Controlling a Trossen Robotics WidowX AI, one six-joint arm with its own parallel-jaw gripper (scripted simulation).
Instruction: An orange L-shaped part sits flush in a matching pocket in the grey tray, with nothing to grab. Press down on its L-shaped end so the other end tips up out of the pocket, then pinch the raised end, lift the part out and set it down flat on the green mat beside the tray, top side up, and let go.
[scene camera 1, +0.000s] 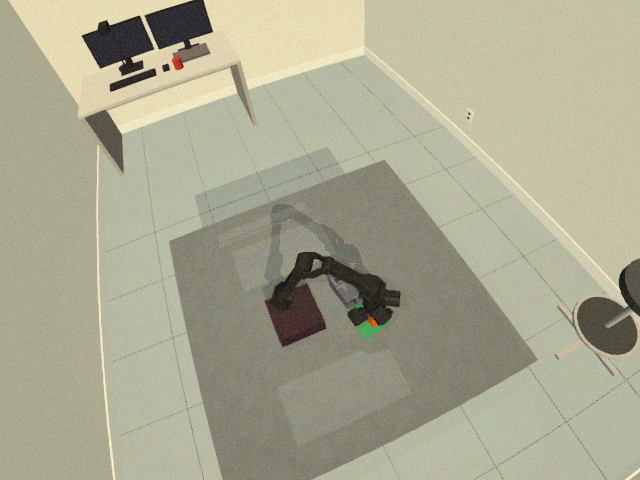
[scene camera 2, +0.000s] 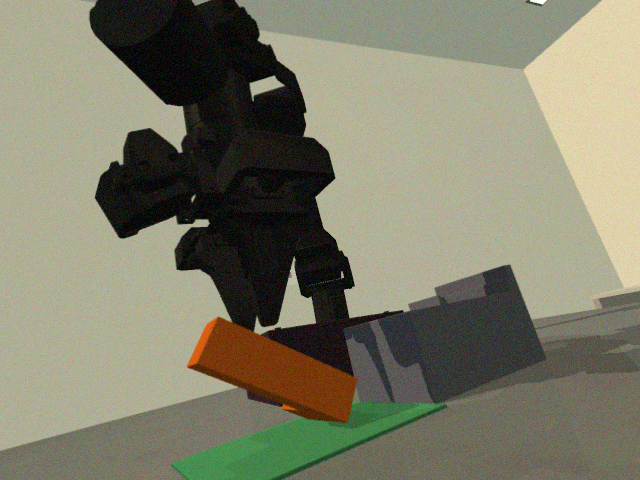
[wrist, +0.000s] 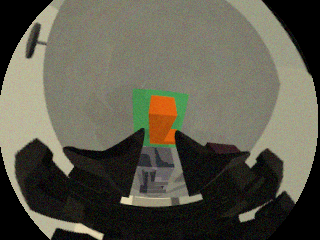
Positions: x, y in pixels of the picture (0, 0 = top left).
Scene:
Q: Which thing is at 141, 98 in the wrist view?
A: A green mat.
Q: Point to the gripper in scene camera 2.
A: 257, 331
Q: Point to an orange L-shaped part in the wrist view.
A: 162, 110

